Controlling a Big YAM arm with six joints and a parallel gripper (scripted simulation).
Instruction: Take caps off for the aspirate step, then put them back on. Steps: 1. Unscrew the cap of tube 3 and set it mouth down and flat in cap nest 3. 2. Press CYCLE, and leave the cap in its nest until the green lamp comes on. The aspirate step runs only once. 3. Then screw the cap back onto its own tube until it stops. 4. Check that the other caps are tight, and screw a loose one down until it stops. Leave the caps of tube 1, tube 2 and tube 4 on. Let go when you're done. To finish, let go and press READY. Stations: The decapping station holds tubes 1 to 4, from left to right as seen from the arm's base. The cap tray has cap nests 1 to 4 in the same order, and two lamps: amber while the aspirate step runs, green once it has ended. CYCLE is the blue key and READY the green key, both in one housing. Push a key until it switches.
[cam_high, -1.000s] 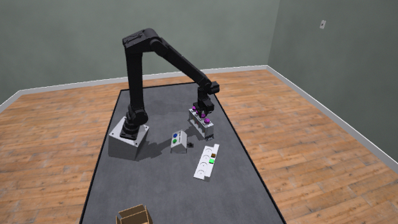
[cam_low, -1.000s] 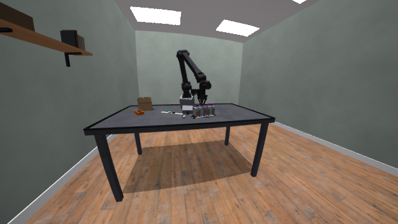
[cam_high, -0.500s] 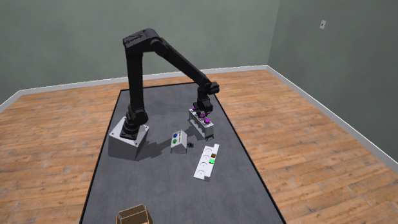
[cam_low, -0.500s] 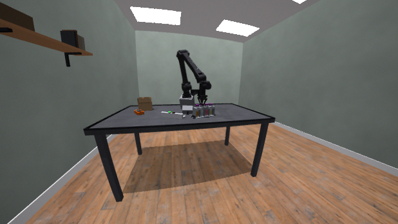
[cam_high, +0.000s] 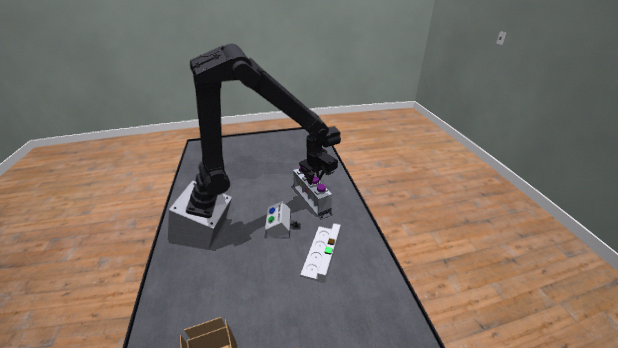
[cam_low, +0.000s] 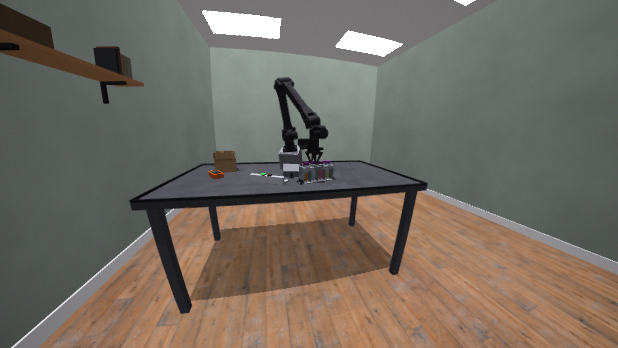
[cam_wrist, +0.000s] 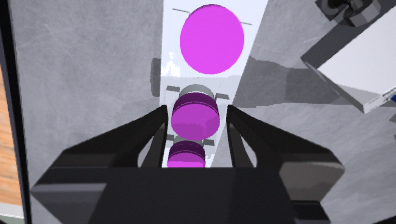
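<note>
My hand is right at the cap. Round my hand: blue key (17 cm behind, 11 cm to the right, 5 cm below); key housing (16 cm behind, 13 cm to the right, 7 cm below); green key (17 cm behind, 15 cm to the right, 5 cm below).
</note>
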